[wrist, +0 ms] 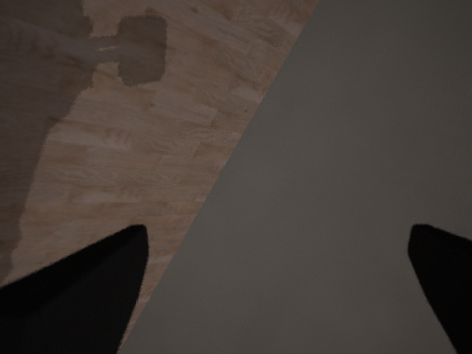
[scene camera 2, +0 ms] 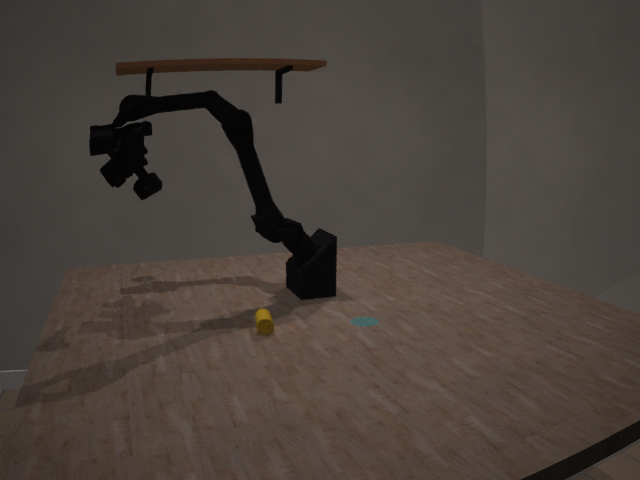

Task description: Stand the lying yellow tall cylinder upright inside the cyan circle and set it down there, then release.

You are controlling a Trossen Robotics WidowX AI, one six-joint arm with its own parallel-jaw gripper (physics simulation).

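Seen in the pictures: gripper, between the fingertips: (wrist: 278, 239) (scene camera 2: 134, 188); arm's base, origin of its link: (scene camera 2: 307, 252).
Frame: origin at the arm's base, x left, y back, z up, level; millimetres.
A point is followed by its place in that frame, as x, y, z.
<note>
The yellow cylinder (scene camera 2: 264, 321) {-168, -255, -70} lies on its side on the wooden table in the scene view, in front of the arm's base and to its left. The cyan circle (scene camera 2: 364, 321) {43, -245, -97} is a flat disc on the table to the right of the cylinder, apart from it. My gripper (scene camera 2: 131, 184) {-414, 126, 164} (wrist: 278, 239) {-414, 126, 164} is open and empty, high above the table and well to the left of the cylinder. Its two dark fingers stand wide apart in the wrist view. The cylinder and the circle do not show in the wrist view.
The arm's black base (scene camera 2: 311, 273) {-9, -56, -36} stands on the table (scene camera 2: 413, 392) {-17, -577, -98} behind the cylinder and circle. A wooden shelf (scene camera 2: 222, 64) with black brackets is on the wall behind the arm. In the wrist view, the table's edge runs diagonally. Arm shadows fall on the table's left part.
</note>
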